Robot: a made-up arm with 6 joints. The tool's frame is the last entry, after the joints.
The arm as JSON. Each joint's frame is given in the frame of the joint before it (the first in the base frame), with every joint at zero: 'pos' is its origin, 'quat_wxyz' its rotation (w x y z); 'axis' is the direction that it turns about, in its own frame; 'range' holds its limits. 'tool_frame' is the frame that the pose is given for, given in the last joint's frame.
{
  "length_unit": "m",
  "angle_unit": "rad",
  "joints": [
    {
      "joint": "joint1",
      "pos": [
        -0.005,
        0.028,
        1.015
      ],
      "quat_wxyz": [
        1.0,
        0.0,
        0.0,
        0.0
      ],
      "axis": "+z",
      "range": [
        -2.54,
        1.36
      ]
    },
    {
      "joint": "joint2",
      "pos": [
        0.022,
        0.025,
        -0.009
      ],
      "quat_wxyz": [
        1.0,
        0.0,
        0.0,
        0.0
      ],
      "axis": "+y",
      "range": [
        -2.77,
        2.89
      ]
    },
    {
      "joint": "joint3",
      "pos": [
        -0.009,
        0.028,
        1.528
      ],
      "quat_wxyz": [
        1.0,
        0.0,
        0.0,
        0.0
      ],
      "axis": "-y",
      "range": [
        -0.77,
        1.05
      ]
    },
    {
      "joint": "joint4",
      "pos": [
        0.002,
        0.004,
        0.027
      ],
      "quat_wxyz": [
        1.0,
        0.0,
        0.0,
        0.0
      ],
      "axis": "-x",
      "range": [
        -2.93,
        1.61
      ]
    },
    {
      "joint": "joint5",
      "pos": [
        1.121,
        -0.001,
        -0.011
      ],
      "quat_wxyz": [
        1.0,
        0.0,
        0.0,
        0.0
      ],
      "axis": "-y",
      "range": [
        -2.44,
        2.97
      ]
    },
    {
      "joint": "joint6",
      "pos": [
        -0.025,
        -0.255,
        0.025
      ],
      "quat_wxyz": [
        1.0,
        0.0,
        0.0,
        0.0
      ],
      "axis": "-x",
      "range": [
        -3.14,
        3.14
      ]
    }
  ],
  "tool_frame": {
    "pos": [
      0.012,
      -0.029,
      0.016
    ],
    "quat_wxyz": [
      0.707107,
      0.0,
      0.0,
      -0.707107
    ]
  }
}
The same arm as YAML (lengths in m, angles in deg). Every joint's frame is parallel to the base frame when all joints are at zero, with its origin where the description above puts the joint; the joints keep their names.
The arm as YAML. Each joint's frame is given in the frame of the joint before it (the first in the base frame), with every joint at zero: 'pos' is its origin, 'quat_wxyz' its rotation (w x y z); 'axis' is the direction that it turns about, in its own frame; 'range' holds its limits. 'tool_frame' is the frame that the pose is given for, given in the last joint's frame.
length_unit: m
angle_unit: deg
joints:
  - joint: joint1
    pos: [-0.005, 0.028, 1.015]
    quat_wxyz: [1.0, 0.0, 0.0, 0.0]
    axis: "+z"
    range: [-145.53, 77.92]
  - joint: joint2
    pos: [0.022, 0.025, -0.009]
    quat_wxyz: [1.0, 0.0, 0.0, 0.0]
    axis: "+y"
    range: [-158.71, 165.58]
  - joint: joint3
    pos: [-0.009, 0.028, 1.528]
    quat_wxyz: [1.0, 0.0, 0.0, 0.0]
    axis: "-y"
    range: [-44.12, 60.16]
  - joint: joint4
    pos: [0.002, 0.004, 0.027]
    quat_wxyz: [1.0, 0.0, 0.0, 0.0]
    axis: "-x"
    range: [-167.88, 92.25]
  - joint: joint5
    pos: [1.121, -0.001, -0.011]
    quat_wxyz: [1.0, 0.0, 0.0, 0.0]
    axis: "-y"
    range: [-139.8, 170.17]
  - joint: joint6
    pos: [-0.025, -0.255, 0.025]
    quat_wxyz: [1.0, 0.0, 0.0, 0.0]
    axis: "-x"
    range: [-179.91, 179.91]
tool_frame:
  pos: [0.012, -0.029, 0.016]
  quat_wxyz: [0.707107, 0.0, 0.0, -0.707107]

